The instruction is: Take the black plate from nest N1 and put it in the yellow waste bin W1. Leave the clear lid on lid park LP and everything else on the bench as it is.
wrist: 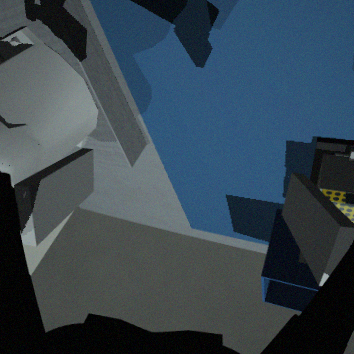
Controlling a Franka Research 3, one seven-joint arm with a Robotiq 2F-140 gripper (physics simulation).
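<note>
My gripper [187,181] is open, with one grey finger pad at the left and the other at the right of the wrist view. No plate shows between the pads. The black plate, nest N1, the yellow waste bin W1, the clear lid and lid park LP cannot be made out in this view. A yellow surface with dark dots [333,194] shows partly behind the right finger, beside dark housings; I cannot tell what it belongs to.
The blue bench surface [225,125] fills the upper right. A pale rounded robot part [45,105] stands at the left beside a grey bar [112,102]. A dark blue box-like thing [287,250] is partly behind the right finger. Grey-brown floor [150,280] lies below the bench edge.
</note>
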